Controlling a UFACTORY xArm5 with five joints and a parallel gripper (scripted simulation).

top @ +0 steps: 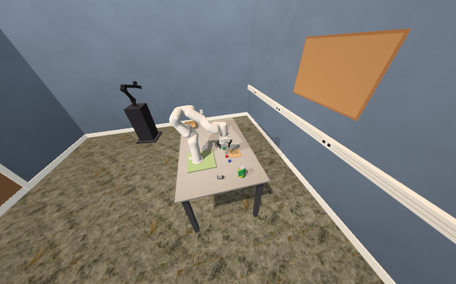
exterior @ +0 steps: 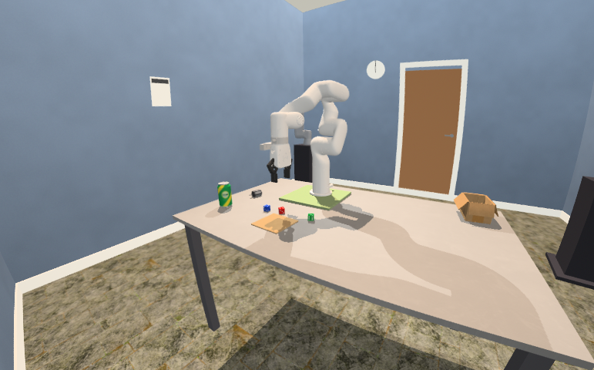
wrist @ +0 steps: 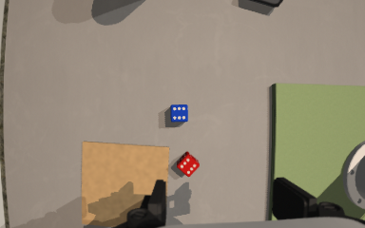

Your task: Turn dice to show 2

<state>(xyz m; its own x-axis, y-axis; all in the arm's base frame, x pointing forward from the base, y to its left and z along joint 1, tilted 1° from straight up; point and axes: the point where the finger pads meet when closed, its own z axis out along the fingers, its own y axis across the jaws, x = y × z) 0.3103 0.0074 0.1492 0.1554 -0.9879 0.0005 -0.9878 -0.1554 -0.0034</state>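
Right now my hand is 15 cm above the red die, 2 cm short of it and 1 cm to the right of it. Also, from my hand: blue die: 15 cm below, 6 cm to the right, 4 cm ahead; then green die: 16 cm to the left, 15 cm below, 1 cm behind; then mat: 16 cm below, 11 cm ahead, 7 cm to the left.
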